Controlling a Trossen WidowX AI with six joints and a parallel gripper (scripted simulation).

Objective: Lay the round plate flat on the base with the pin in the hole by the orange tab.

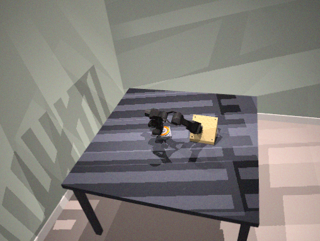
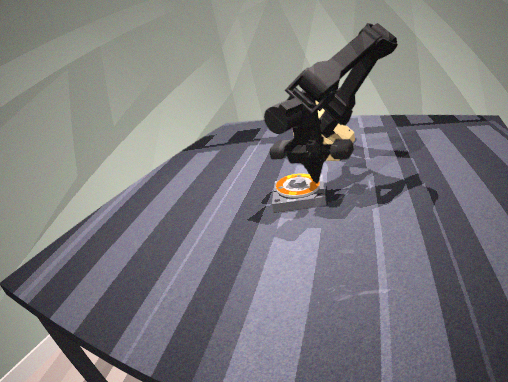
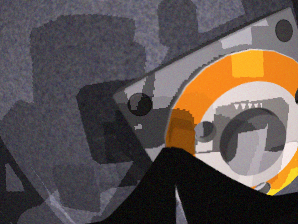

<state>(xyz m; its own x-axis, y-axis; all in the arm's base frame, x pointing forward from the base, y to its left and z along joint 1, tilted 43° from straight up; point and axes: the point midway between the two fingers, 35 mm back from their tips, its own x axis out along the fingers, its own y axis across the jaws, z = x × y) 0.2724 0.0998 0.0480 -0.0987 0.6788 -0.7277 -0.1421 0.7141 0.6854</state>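
Now: gripper tip 5 cm to the left of the grey square base and 2 cm above it.
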